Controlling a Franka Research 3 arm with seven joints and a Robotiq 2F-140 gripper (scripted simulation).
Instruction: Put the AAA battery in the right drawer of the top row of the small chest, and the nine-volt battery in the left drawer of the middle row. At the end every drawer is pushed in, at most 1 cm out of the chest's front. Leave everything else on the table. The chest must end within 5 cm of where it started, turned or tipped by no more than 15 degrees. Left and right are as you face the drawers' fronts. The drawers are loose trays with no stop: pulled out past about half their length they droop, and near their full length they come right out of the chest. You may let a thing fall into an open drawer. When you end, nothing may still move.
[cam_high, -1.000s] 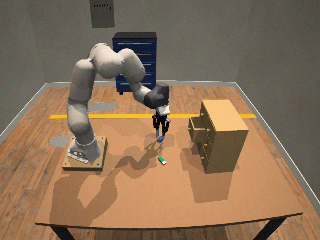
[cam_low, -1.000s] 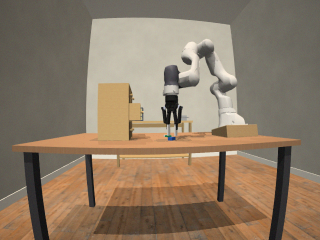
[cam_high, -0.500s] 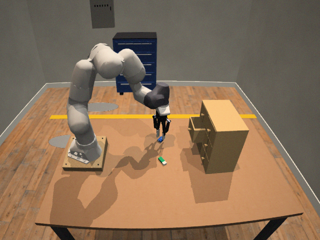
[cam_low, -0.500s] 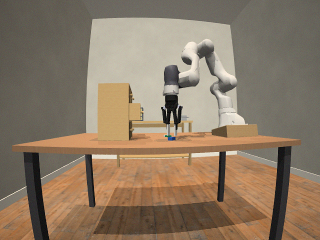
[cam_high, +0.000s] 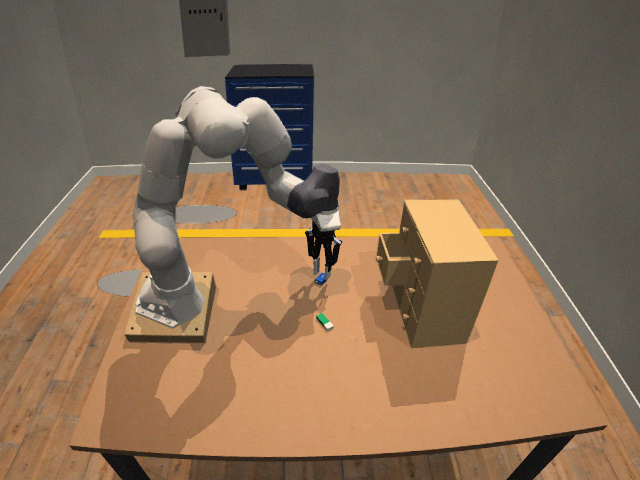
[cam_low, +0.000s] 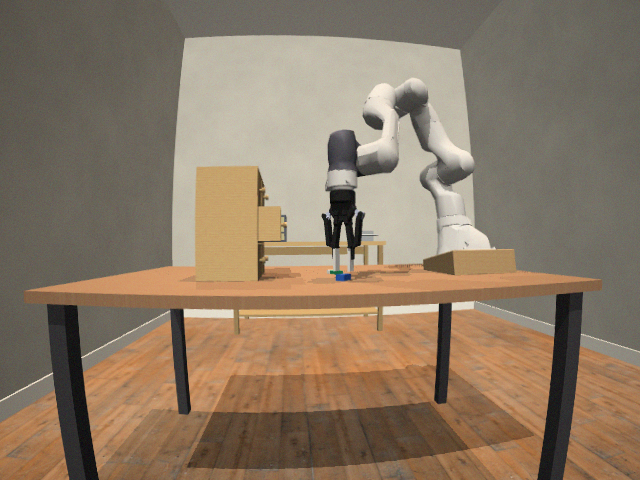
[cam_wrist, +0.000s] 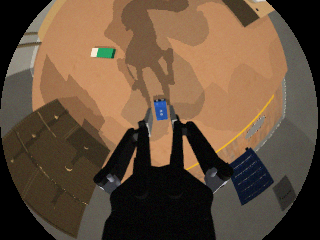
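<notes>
My gripper is now 50 mm above the blue nine-volt battery and 10 mm to the left of it. The rest, counted from my hand: thin black AAA battery (360 mm ahead, 180 mm above, 150 mm to the right); green-and-white AAA battery (210 mm to the right, 50 mm below, 40 mm ahead).
</notes>
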